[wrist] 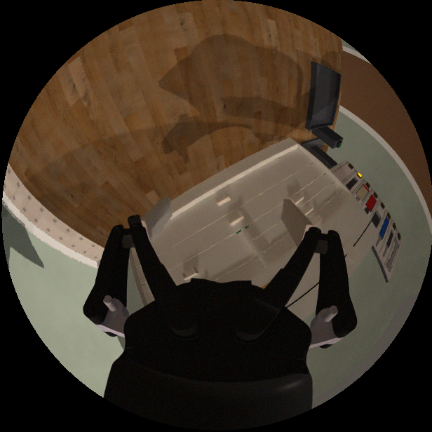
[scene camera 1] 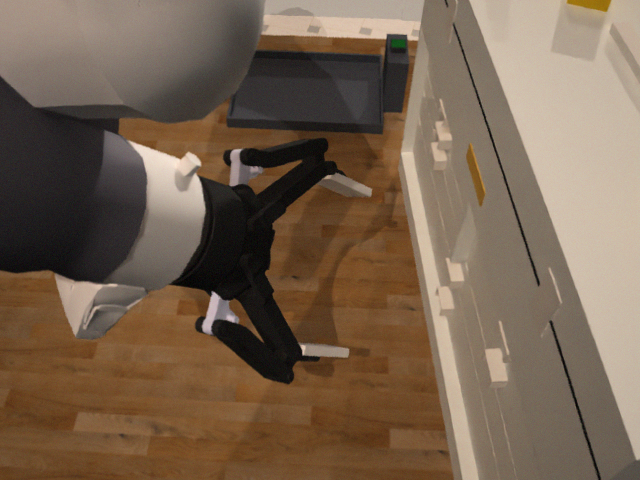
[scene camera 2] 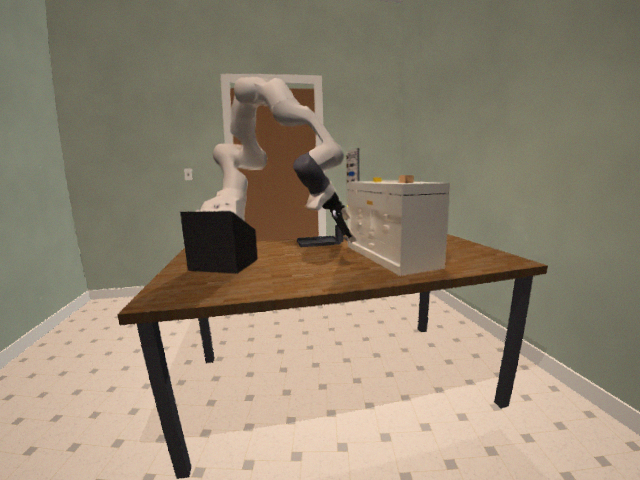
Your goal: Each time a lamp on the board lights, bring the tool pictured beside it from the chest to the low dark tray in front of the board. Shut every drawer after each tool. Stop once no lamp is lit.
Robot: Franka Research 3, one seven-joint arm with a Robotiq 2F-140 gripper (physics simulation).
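Note:
My gripper [scene camera 1: 354,271] [scene camera 2: 349,225] [wrist: 226,207] is open and empty. It points at the lower front of the white chest [scene camera 1: 578,170] [scene camera 2: 423,227] [wrist: 210,252], a little away from its small knobs. The drawers look shut. The low dark tray [scene camera 1: 305,125] [scene camera 2: 316,241] [wrist: 312,92] stands beyond the chest's far end, partly hidden by the arm in scene camera 1; no tool shows in its visible part. The board [scene camera 2: 352,165] [wrist: 381,265] has one yellow lamp [wrist: 360,175] lit, near its tray end. The picture beside it is too small to name.
A dark post with a green top [scene camera 1: 395,77] [scene camera 2: 338,235] [wrist: 327,136] stands between tray and chest. A yellow object [scene camera 1: 589,4] [scene camera 2: 377,179] and an orange-brown block [scene camera 2: 406,178] lie on the chest. A large black block [scene camera 2: 217,242] stands by the arm's base.

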